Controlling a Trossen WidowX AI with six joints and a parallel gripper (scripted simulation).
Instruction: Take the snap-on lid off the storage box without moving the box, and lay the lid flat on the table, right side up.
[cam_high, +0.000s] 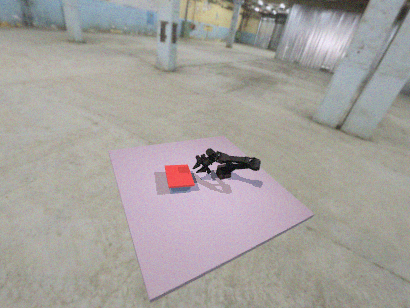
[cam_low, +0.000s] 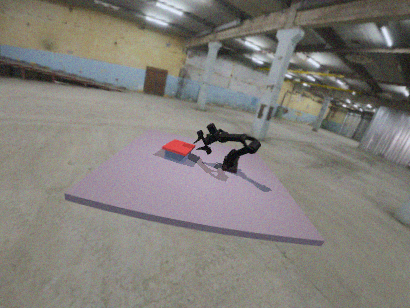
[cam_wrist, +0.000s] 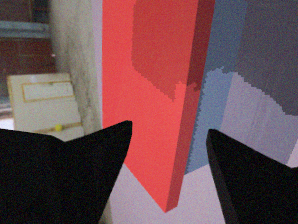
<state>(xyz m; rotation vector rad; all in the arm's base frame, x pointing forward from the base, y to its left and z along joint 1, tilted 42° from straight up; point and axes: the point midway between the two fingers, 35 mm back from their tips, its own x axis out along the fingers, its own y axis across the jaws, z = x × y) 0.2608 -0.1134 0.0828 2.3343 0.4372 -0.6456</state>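
My gripper tip is now 11 cm short of the lid, 4 cm to the left of it and 4 cm above it. Round my gripper tip: blue-grey storage box 11 cm ahead, 4 cm to the right, 8 cm below.
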